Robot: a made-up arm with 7 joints. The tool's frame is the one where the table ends. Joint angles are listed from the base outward.
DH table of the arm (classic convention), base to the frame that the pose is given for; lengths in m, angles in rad. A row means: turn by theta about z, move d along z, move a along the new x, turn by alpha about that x. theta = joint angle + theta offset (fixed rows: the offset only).
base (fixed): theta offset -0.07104; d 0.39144; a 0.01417; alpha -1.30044
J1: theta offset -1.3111; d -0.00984; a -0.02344; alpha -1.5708
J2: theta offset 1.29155; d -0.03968; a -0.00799; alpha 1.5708
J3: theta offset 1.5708; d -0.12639; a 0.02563; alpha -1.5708
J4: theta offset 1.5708; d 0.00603; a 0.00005; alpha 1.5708
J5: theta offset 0; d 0.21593; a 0.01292; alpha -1.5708
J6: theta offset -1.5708; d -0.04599; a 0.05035; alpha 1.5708
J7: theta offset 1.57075; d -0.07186; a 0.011; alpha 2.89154
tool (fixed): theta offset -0.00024; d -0.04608; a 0; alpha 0
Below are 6 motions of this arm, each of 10 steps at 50 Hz.
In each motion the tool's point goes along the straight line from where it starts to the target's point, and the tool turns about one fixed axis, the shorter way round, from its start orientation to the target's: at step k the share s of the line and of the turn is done. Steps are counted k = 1, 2, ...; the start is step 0. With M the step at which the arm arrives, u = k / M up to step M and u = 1 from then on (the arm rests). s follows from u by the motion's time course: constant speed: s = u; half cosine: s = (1 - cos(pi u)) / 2; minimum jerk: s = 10 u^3 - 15 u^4 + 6 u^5.
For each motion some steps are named. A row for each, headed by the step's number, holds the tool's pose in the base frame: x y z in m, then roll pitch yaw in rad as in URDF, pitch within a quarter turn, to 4 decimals.
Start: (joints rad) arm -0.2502 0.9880 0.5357 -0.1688 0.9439 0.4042 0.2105
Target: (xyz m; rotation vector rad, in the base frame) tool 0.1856 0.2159 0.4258 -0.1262 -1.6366 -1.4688
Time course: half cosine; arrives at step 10
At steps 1, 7, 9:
1: 0.2085 0.1995 0.4235 1.2204 -0.7348 -2.4495
7: 0.1904 0.2124 0.4253 1.3740 -0.7243 -2.4618
9: 0.1862 0.2155 0.4257 1.4100 -0.7216 -2.4644

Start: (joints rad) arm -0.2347 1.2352 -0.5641 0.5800 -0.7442 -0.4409 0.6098
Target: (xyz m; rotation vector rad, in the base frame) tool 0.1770 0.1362 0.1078 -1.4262 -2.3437 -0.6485
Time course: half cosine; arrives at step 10
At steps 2, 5, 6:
2: 0.1690 0.1710 0.1233 2.8276 -0.7109 2.1610
5: 0.1726 0.1554 0.1164 2.8606 -0.6224 2.1366
6: 0.1739 0.1495 0.1137 2.8720 -0.5885 2.1287

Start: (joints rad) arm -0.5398 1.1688 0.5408 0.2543 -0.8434 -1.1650 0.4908
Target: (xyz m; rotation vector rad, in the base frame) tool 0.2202 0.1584 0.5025 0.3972 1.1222 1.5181
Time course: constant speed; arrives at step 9
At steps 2, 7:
2: 0.2287 0.1620 0.4919 1.0824 0.4363 1.8749
7: 0.2226 0.1594 0.4995 1.0458 0.3617 1.8826

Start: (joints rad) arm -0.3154 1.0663 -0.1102 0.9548 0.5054 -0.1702 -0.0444
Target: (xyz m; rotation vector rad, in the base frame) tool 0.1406 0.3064 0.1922 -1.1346 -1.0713 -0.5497
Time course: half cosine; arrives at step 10
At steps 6, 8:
6: 0.1433 0.3026 0.1878 -1.5163 -1.0797 0.3218
8: 0.1413 0.3054 0.1910 -1.4979 -1.0959 0.3341

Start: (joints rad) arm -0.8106 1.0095 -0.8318 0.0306 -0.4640 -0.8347 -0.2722
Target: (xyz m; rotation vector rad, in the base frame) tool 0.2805 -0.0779 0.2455 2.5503 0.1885 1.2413
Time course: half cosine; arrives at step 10
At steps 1, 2, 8, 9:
1: 0.2653 -0.0711 0.2225 2.5475 -0.7552 0.4835
2: 0.2664 -0.0716 0.2242 2.5534 -0.7618 0.4764
8: 0.2790 -0.0772 0.2432 2.6284 -0.8347 0.3885
9: 0.2801 -0.0777 0.2449 2.6357 -0.8409 0.3801

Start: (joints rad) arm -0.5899 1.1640 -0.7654 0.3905 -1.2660 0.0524 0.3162
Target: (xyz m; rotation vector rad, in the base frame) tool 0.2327 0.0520 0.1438 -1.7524 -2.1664 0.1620
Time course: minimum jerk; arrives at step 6
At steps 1, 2, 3, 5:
1: 0.2346 0.0623 0.1478 -2.8618 -0.2302 1.7592
2: 0.2343 0.0604 0.1471 -2.8556 -0.2242 1.7575
3: 0.2337 0.0573 0.1459 -2.8452 -0.2143 1.7546
5: 0.2328 0.0524 0.1439 -2.8288 -0.1983 1.7503

